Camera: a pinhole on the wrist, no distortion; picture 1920 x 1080 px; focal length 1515.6 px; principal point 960.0 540.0 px. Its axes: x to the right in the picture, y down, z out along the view. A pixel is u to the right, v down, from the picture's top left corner.
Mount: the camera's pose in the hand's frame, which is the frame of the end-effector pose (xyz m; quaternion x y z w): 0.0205 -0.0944 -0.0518 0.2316 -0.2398 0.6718 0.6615
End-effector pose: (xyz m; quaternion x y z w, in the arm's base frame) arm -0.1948 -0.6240 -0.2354 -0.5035 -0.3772 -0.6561 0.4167
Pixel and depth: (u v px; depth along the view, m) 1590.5 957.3 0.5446
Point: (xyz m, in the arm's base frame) -0.2405 -0.0366 -0.2818
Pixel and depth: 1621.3 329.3 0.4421
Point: -0.2678 -0.1762 -0.0918
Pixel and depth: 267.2 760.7 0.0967
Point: -0.3732 -0.5595 -0.2442
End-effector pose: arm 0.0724 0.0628 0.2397 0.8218 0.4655 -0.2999 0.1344
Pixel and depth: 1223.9 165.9 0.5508
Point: -0.3389 0.1404 -0.1768
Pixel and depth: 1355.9 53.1 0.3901
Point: -0.2088 0.1384 -0.0817
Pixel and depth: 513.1 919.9 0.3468
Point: -0.3416 0.1494 0.1844
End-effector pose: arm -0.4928 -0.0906 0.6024 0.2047 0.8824 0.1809 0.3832
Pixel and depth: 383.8 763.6 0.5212
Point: -0.4154 -0.5724 0.2155
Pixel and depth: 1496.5 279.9 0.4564
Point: -0.3030 -0.1949 0.1648
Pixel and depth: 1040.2 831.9 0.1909
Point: -0.4510 -0.2588 0.4488
